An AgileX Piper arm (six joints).
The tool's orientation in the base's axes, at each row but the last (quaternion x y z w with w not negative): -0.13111 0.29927 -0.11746 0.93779; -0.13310 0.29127 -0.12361 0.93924; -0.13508 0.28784 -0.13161 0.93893; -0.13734 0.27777 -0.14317 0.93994; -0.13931 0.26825 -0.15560 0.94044; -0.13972 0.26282 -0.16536 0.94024; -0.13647 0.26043 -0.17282 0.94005; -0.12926 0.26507 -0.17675 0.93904; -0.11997 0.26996 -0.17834 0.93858; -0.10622 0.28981 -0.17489 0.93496; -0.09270 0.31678 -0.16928 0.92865
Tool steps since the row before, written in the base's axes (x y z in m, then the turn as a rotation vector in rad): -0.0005 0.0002 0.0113 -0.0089 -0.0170 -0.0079; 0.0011 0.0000 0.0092 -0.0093 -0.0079 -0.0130; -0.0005 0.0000 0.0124 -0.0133 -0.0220 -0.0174; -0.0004 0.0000 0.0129 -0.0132 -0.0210 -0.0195; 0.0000 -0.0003 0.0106 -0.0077 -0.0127 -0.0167; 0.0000 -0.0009 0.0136 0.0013 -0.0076 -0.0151; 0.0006 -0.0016 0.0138 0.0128 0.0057 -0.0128; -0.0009 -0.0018 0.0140 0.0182 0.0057 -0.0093; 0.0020 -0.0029 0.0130 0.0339 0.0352 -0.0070; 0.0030 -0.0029 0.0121 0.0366 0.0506 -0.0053; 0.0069 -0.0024 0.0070 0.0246 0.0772 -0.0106
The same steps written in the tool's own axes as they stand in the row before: -0.0065 -0.0035 0.0086 0.0022 -0.0147 -0.0145; -0.0039 -0.0028 0.0080 0.0017 -0.0046 -0.0171; -0.0067 -0.0042 0.0096 0.0053 -0.0170 -0.0255; -0.0066 -0.0044 0.0102 0.0060 -0.0153 -0.0269; -0.0048 -0.0039 0.0086 0.0061 -0.0075 -0.0201; -0.0057 -0.0056 0.0110 0.0107 -0.0013 -0.0131; -0.0050 -0.0061 0.0115 0.0137 0.0128 -0.0028; -0.0063 -0.0066 0.0108 0.0164 0.0131 0.0031; -0.0033 -0.0063 0.0115 0.0160 0.0434 0.0174; -0.0027 -0.0055 0.0112 0.0112 0.0577 0.0218; 0.0021 -0.0024 0.0096 -0.0046 0.0807 0.0120
